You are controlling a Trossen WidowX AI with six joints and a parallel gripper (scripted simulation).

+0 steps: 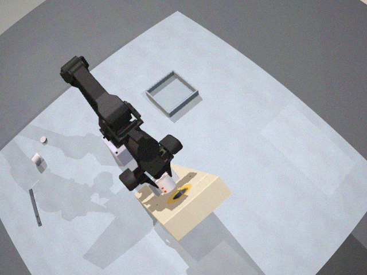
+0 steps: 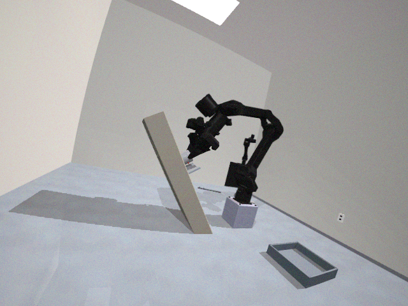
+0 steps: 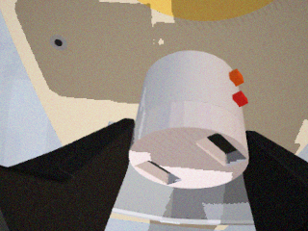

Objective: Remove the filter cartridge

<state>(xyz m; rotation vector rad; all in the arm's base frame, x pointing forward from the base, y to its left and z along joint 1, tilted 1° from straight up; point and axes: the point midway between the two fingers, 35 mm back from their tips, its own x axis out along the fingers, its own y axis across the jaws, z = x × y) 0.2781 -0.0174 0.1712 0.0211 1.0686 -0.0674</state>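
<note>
My gripper tip is 330 mm past the tray, 310 mm to the right of it and 230 mm above it. From my gripper tip the other things lie so: round filter cartridge: right at my gripper tip.
</note>
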